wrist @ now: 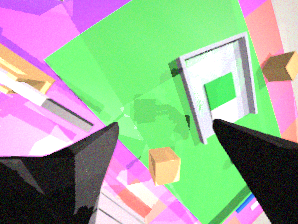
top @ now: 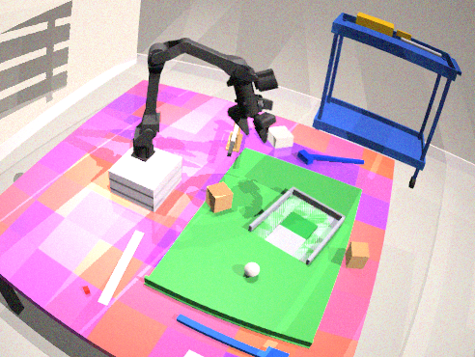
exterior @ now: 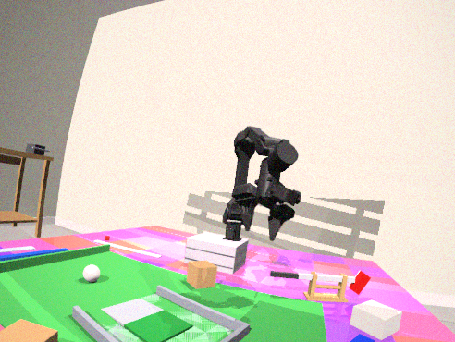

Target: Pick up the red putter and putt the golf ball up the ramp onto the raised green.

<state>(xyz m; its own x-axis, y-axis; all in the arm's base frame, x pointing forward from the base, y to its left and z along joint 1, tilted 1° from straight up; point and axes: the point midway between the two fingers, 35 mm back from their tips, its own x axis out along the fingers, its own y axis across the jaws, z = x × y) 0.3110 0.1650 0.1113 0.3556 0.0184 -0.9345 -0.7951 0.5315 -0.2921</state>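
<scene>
The red putter is 140 mm behind my gripper tip, 170 mm to the left of it and 120 mm below it. The rest, counted from my gripper tip: green mat: 160 mm ahead, 190 mm to the right, 170 mm below; white golf ball: 160 mm ahead, 370 mm to the right, 150 mm below; white cube: 10 mm ahead, 300 mm to the left, 150 mm below.
</scene>
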